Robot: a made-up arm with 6 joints.
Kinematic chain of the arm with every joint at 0, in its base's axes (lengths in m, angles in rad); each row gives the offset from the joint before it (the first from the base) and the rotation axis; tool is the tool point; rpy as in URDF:
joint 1: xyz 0 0 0.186 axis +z
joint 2: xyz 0 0 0 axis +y
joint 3: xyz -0.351 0 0.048 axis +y
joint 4: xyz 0.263 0 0.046 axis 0.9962 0 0.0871
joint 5: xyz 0 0 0 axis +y
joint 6: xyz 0.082 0 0.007 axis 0.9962 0 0.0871
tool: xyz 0 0 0 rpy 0 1.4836 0
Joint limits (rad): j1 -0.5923..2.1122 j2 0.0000..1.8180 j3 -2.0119..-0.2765 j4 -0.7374..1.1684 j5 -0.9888..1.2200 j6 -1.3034..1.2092
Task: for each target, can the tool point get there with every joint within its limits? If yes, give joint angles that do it. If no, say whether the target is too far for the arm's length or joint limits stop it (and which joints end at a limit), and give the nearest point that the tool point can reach.
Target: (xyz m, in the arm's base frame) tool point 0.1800 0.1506 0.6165
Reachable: yes | joints 0.8616 1.1710 -1.1855 0.8734 -0.6583 -0.3710
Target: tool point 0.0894 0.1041 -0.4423
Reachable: no: joint limits stop it (at a limit: joint 2, joint 3) | nearest point 0.1175 0.1368 0.1709 | short by 0.615 m
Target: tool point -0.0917 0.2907 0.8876
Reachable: no: too far | nearest point -0.0783 0.2482 0.7850 | short by 0.112 m
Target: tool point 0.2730 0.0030 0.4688
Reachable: yes | joints 0.0410 1.2653 -1.0233 -0.2180 0.4794 -0.2797
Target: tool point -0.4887 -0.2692 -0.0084
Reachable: no: joint limits stop it (at a limit: joint 2, joint 3, joint 5) | nearest point -0.5142 -0.2832 0.4568 | short by 0.466 m
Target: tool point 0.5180 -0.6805 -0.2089
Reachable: no: too far | nearest point 0.2896 -0.2283 0.2632 | short by 0.692 m
